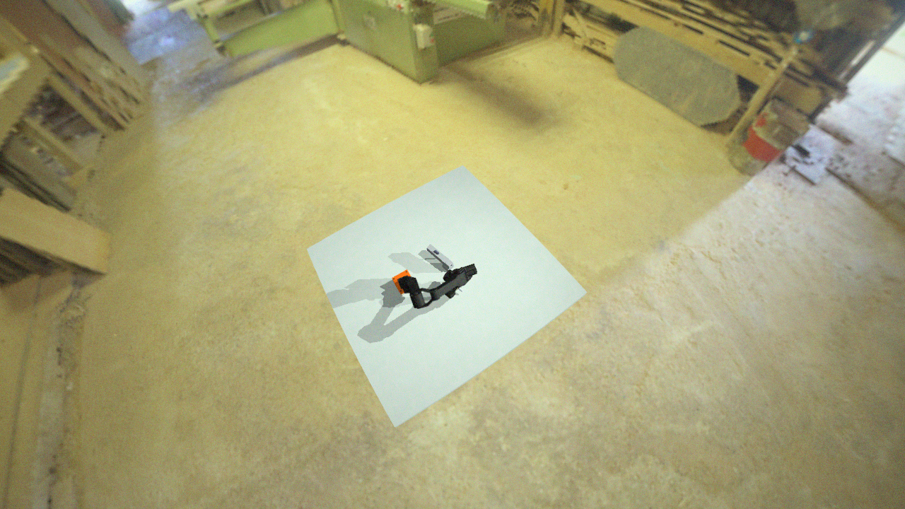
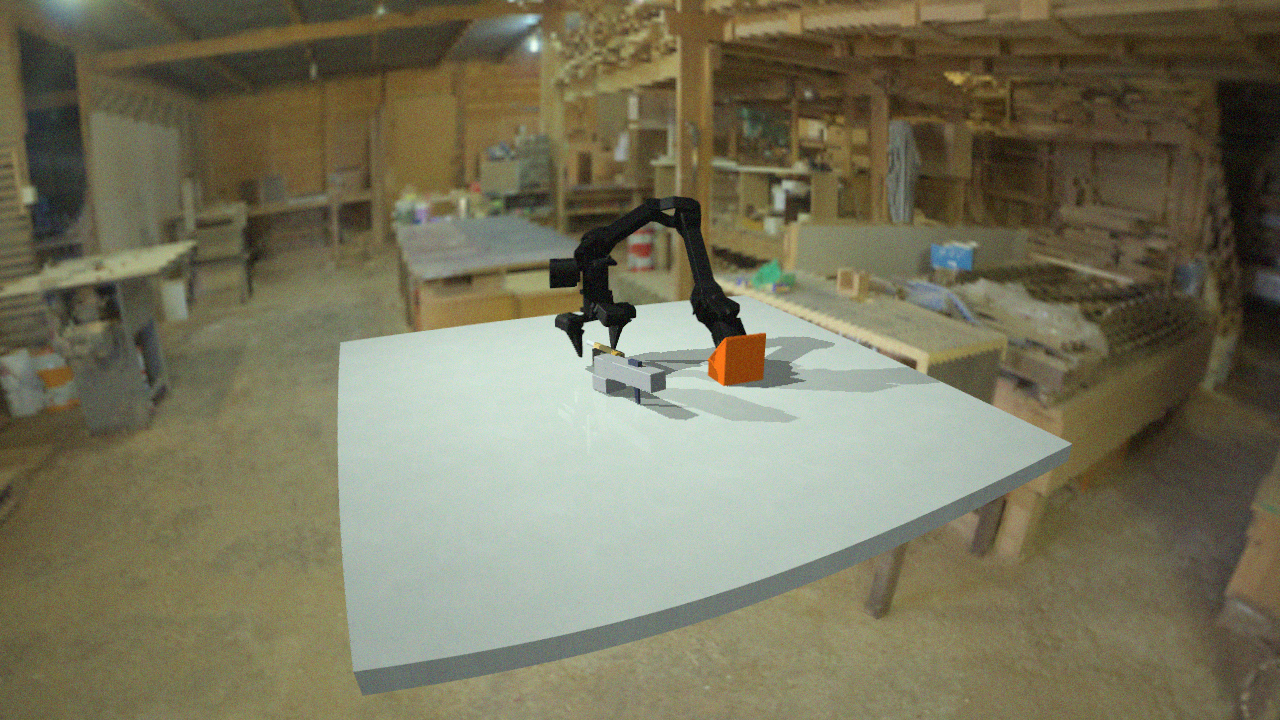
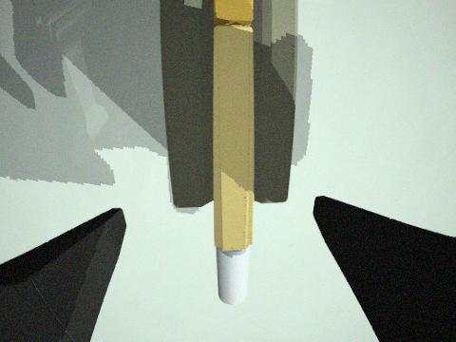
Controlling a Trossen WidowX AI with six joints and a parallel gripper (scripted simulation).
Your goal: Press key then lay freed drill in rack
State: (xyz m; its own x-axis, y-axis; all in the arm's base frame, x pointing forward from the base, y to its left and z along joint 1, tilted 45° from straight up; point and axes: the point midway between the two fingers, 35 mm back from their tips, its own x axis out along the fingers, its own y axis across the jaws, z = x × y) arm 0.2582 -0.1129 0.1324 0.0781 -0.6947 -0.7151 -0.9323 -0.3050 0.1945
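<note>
My gripper tip is 1 cm past the drill, 3 cm to the right of it and 2 cm below it. Round my gripper tip: grey block: 23 cm to the left, 3 cm above; dark blue key: 1 cm behind, 25 cm to the left, 3 cm above; tan stepped rack: 1 cm behind, 5 cm to the left.
</note>
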